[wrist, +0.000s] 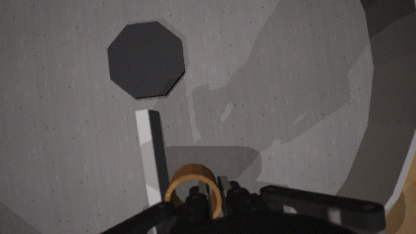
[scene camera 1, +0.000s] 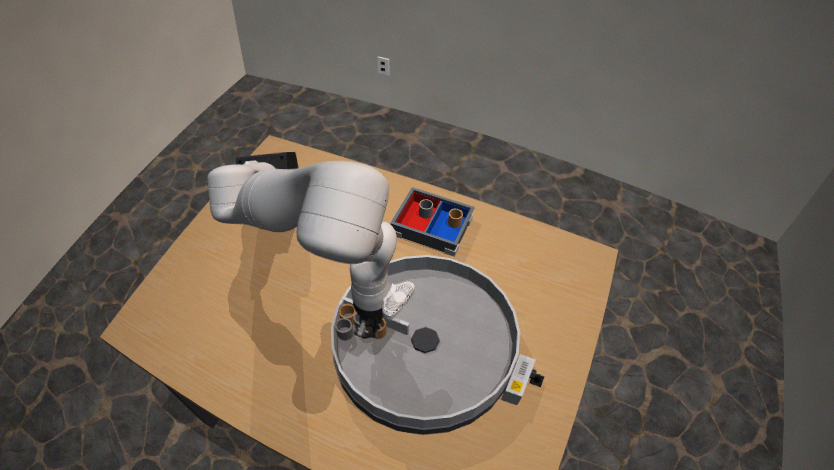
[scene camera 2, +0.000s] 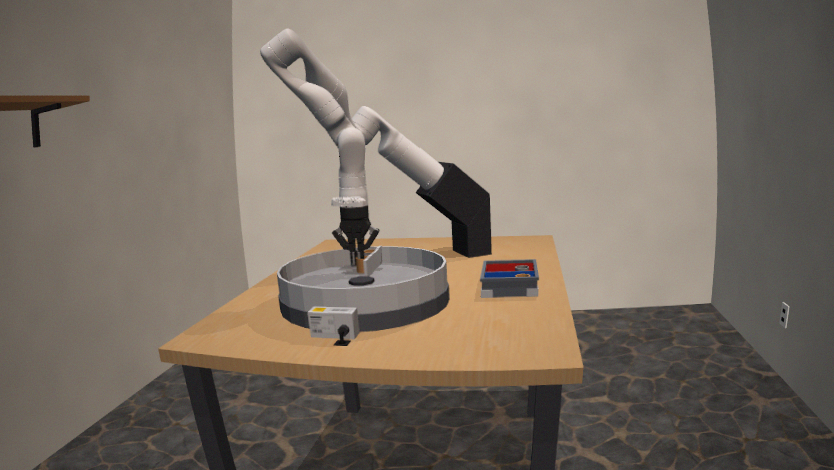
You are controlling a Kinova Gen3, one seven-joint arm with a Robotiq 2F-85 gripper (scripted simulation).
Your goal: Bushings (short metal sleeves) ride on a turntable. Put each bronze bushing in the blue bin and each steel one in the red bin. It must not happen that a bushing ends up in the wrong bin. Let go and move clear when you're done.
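Labels:
There is a grey turntable [wrist: 283, 100] here, and what I see there is the same spot on it as [scene camera 2: 326, 277].

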